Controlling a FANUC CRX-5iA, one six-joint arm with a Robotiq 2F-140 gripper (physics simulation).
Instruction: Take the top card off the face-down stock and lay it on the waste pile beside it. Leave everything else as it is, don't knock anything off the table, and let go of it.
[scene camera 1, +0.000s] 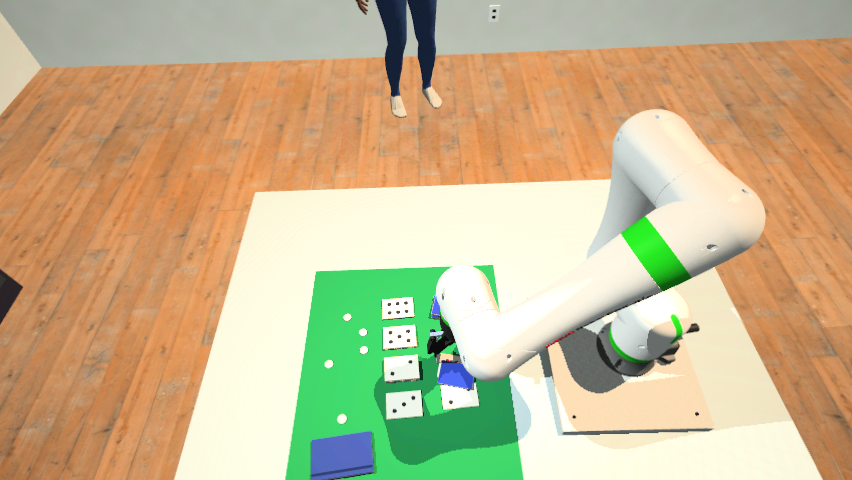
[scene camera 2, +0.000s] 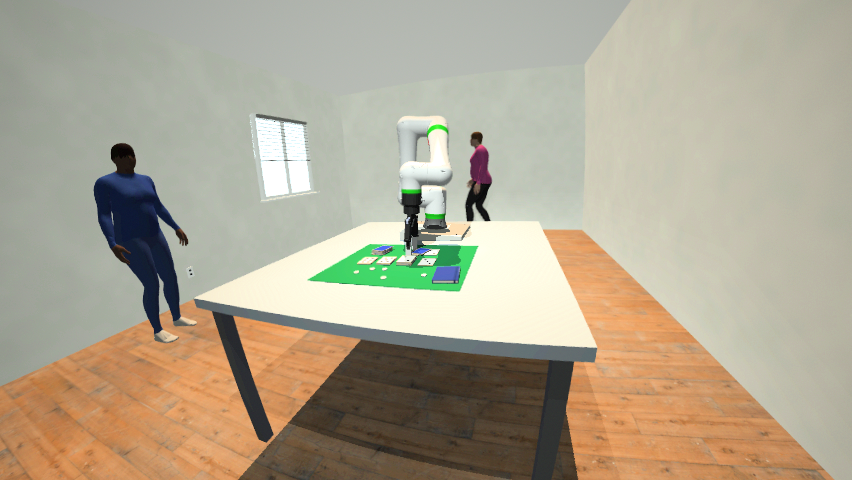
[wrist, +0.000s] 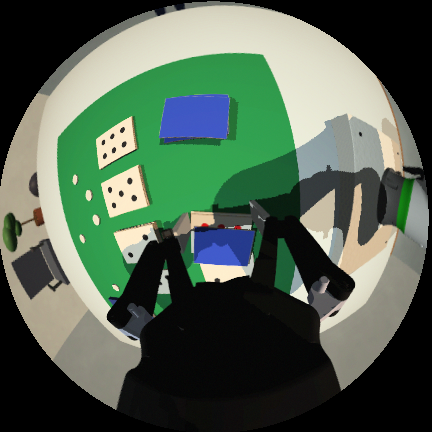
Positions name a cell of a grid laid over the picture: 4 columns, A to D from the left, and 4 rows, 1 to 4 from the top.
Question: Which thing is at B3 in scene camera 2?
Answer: A green mat.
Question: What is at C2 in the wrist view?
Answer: A green mat.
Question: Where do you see a green mat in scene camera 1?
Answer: At B4
